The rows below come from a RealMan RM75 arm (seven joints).
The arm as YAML. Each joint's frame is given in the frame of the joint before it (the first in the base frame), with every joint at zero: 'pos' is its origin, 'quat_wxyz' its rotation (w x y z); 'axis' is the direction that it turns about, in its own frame. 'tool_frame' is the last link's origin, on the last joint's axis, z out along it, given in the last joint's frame.
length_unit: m
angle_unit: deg
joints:
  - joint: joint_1
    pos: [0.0, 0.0, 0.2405]
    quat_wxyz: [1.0, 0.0, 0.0, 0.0]
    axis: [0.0, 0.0, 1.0]
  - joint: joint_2
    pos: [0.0, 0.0, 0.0]
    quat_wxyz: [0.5, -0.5, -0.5, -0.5]
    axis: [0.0, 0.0, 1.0]
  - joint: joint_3
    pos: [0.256, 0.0, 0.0]
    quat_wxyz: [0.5, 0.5, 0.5, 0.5]
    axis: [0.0, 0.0, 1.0]
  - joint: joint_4
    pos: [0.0, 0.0, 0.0]
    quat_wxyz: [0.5, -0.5, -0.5, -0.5]
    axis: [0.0, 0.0, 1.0]
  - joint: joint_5
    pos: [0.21, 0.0, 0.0]
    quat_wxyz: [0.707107, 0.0, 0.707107, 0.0]
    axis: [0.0, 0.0, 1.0]
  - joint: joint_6
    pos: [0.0, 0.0, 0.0]
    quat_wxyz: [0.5, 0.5, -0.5, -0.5]
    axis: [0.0, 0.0, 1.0]
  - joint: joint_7
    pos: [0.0, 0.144, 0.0]
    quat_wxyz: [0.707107, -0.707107, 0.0, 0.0]
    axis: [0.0, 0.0, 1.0]
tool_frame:
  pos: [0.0, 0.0, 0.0]
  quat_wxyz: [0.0, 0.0, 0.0, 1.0]
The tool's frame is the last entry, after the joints.
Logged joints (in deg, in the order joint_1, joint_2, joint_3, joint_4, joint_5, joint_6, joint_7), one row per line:
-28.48, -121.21, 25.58, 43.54, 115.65, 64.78, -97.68
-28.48, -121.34, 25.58, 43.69, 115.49, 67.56, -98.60
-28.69, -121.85, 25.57, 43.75, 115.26, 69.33, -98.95
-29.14, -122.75, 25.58, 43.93, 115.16, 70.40, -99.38
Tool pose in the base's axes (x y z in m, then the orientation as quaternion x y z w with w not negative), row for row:
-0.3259, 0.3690, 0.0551, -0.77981, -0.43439, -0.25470, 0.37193
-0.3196, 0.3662, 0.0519, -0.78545, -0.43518, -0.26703, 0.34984
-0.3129, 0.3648, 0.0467, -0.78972, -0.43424, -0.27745, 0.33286
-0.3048, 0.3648, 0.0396, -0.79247, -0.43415, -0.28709, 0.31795
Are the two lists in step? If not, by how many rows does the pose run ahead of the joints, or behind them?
They are in step.
